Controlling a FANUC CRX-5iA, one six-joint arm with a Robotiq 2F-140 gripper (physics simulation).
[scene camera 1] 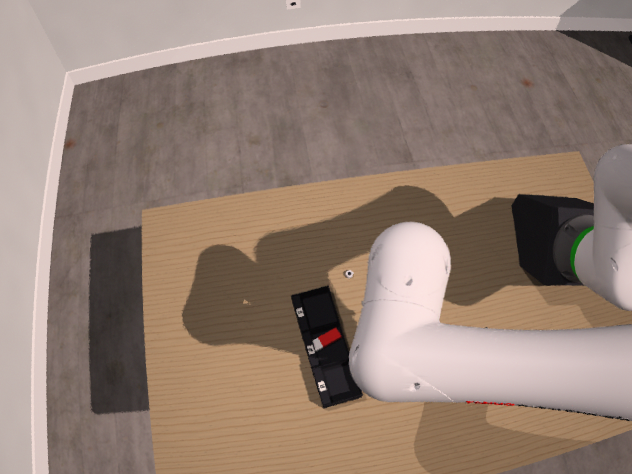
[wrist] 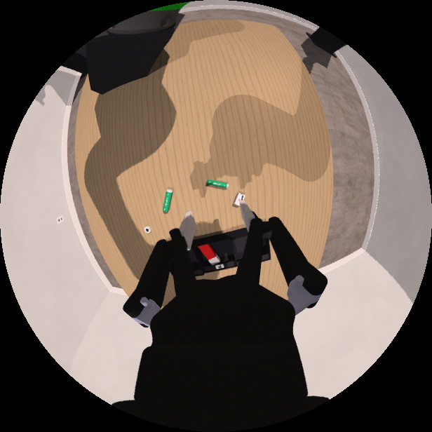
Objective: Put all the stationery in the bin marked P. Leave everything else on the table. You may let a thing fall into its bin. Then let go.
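Frame: origin at the arm's base, x ahead, y left, z up, level; millimetres.
Seen in the pictures: arm's base, origin of its link: (scene camera 1: 582, 248).
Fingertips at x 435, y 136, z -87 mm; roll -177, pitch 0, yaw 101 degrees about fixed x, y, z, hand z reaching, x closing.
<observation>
Offsets run from my fingertips to a thing's top centre. Level surfaces: height alone.
A black bin block @(dz -49, dx +126, dy -4 mm) (scene camera 1: 304, 326) (wrist: 268, 250) has three compartments with small white labels, whose letters are too small to read surely. A red eraser with a white end @(dz -68, dx +126, dy -20 mm) (scene camera 1: 329, 337) (wrist: 207, 251) lies slanted in the middle compartment. A small whitish sharpener (wrist: 239, 197) lies on the table beyond the bins in the wrist view, partly covered by the right fingertip. My gripper (wrist: 216, 213) is partly open and empty, high above the table near the bins' edge. In the scene view the arm hides the gripper and the sharpener.
Two green batteries (wrist: 167, 200) (wrist: 217, 184) lie on the wooden table @(dz -88 mm) (scene camera 1: 214, 408) (wrist: 235, 65). A small white nut @(dz -80, dx +67, dy -174 mm) (scene camera 1: 348, 273) (wrist: 147, 230) lies near one end of the bins. The black robot base (scene camera 1: 536, 239) (wrist: 125, 60) stands at the table's far end from the bins.
</observation>
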